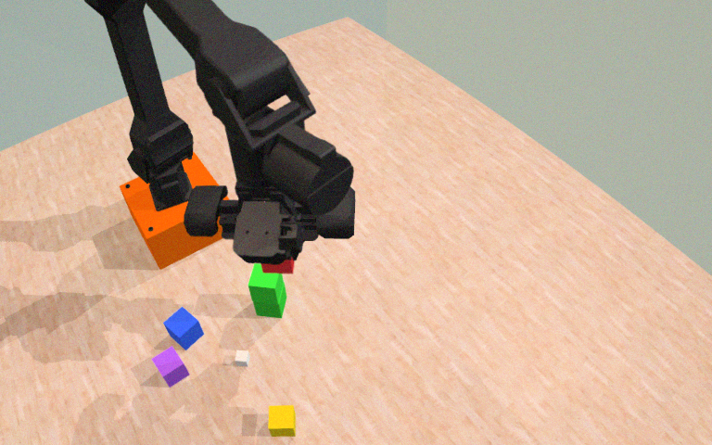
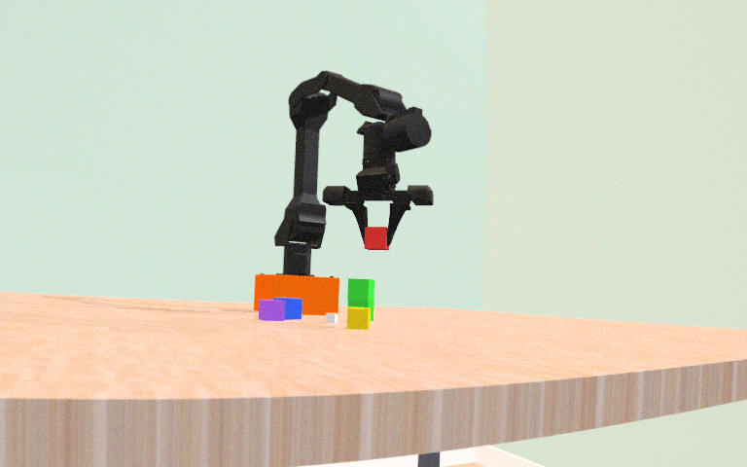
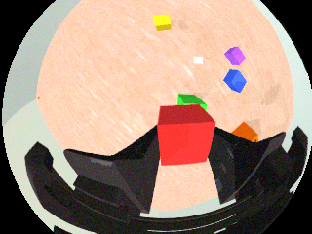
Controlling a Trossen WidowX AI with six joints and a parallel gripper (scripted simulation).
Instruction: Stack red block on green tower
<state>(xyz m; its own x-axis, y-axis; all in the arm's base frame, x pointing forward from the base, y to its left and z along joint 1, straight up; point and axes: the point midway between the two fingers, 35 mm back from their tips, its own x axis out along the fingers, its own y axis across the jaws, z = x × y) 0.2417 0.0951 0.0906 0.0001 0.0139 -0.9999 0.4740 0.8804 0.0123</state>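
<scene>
Now: the small white cube 4 cm ahead of my gripper tip, 8 cm to the right of it and 12 cm below it. The rest, counted from my gripper tip: red block: 1 cm above; yellow cube: 15 cm ahead, 7 cm to the right, 12 cm below; blue cube: 3 cm behind, 15 cm to the right, 11 cm below.
</scene>
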